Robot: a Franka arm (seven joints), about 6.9 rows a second.
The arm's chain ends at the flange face. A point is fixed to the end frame.
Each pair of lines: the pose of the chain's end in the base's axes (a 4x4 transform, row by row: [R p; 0 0 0 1], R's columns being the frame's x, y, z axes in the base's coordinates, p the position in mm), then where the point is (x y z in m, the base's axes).
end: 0.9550, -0.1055, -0.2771, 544.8; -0.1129, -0.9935, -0.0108, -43.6; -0.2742, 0.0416, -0.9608, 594.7; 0, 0, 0, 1
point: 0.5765 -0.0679 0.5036
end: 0.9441, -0.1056, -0.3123, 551.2; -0.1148, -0.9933, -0.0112, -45.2; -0.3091, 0.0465, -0.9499, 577.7; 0, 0, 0, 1
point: 0.5795 -0.0696 0.4855
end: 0.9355, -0.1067, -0.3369, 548.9; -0.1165, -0.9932, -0.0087, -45.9; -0.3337, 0.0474, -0.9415, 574.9; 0, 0, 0, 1
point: 0.5747 -0.0702 0.4820
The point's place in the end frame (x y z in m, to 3 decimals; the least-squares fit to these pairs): 0.058 0.017 0.079
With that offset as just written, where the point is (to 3 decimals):
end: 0.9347, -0.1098, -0.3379, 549.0; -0.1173, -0.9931, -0.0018, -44.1; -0.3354, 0.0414, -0.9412, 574.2; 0, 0, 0, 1
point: 0.575 -0.068 0.481
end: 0.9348, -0.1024, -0.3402, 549.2; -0.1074, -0.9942, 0.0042, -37.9; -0.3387, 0.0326, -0.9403, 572.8; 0, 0, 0, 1
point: 0.575 -0.061 0.479
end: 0.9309, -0.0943, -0.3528, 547.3; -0.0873, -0.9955, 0.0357, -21.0; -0.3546, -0.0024, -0.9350, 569.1; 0, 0, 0, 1
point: 0.572 -0.040 0.475
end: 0.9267, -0.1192, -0.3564, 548.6; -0.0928, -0.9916, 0.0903, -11.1; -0.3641, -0.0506, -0.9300, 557.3; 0, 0, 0, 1
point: 0.572 -0.026 0.462
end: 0.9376, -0.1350, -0.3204, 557.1; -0.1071, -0.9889, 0.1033, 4.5; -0.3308, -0.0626, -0.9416, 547.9; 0, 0, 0, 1
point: 0.584 -0.010 0.453
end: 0.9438, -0.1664, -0.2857, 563.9; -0.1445, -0.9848, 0.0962, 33.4; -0.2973, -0.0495, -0.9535, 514.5; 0, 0, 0, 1
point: 0.593 0.016 0.421
